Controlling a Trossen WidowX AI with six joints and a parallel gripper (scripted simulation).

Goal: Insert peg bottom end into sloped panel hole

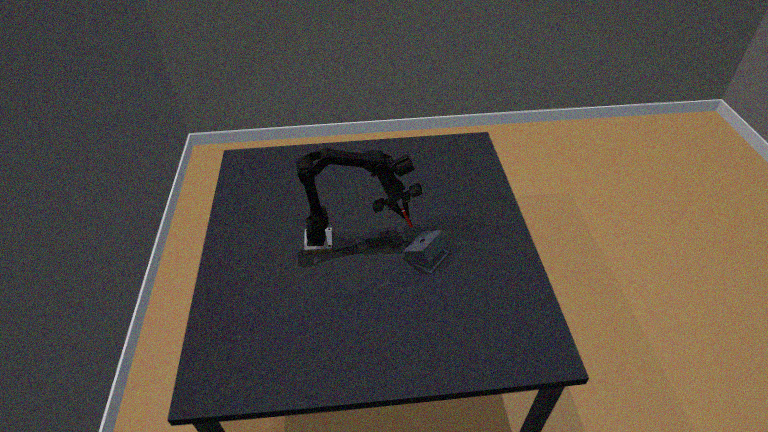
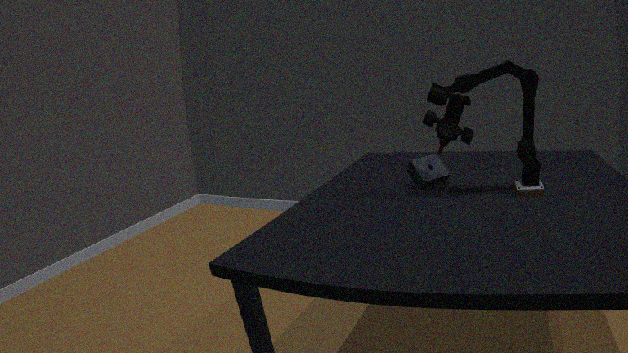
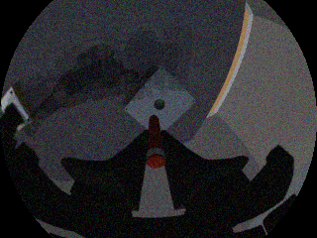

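Now: the grey sloped panel 70 mm ahead of my gripper tip, 50 mm to the right of it and 110 mm below it. From my gripper tip the other things lie so: red peg 10 mm behind, 10 mm above.
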